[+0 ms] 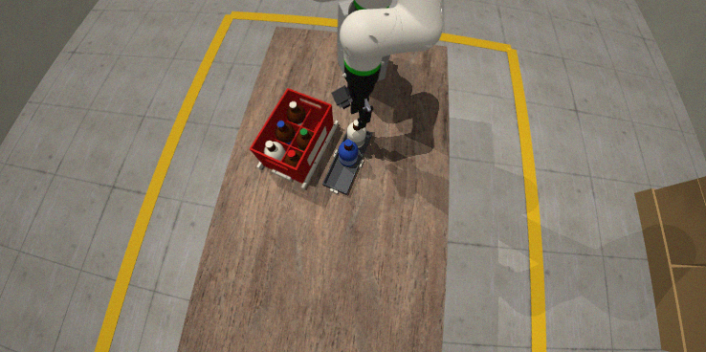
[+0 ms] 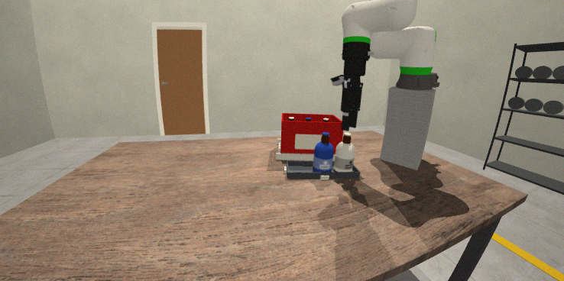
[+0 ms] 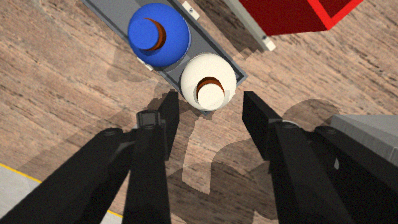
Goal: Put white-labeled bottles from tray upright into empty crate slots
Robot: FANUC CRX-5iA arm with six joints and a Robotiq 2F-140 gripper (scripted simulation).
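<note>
My hand is 80 mm short of the blue-labeled bottle, 20 mm to the left of it and 130 mm above it. Also, from my hand: red crate: 50 mm ahead, 230 mm to the right, 130 mm below; dark tray: 80 mm ahead, 20 mm to the right, 200 mm below.
</note>
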